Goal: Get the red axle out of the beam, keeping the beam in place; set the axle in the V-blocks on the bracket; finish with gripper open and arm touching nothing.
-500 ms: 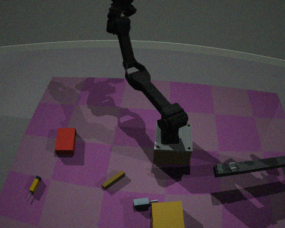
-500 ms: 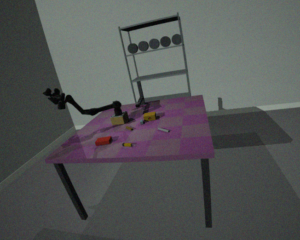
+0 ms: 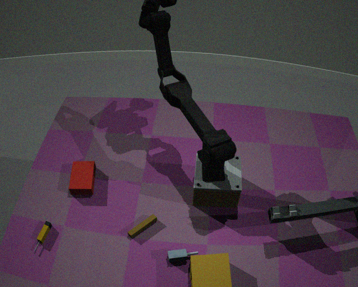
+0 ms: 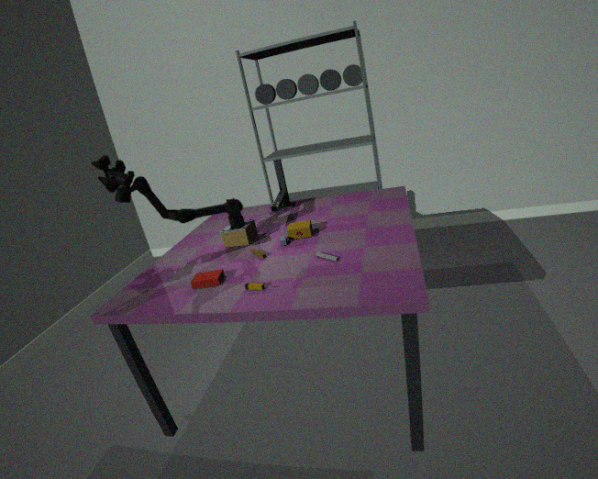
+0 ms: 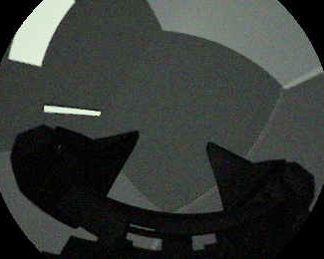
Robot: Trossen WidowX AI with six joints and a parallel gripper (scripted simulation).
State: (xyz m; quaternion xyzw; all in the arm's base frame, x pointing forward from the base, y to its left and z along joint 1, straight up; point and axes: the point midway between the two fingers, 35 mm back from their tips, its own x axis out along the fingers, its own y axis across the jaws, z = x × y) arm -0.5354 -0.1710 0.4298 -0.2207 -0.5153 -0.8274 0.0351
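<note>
Right now my gripper tip is 81 cm short of the grey-blue peg, 52 cm above it and 8 cm to the right of it. The rest, counted from my gripper tip: small yellow screwdriver (78 cm ahead, 52 cm below, 35 cm to the right); red block (54 cm ahead, 52 cm below, 25 cm to the right); brown rod (71 cm ahead, 52 cm below, 4 cm to the right).
</note>
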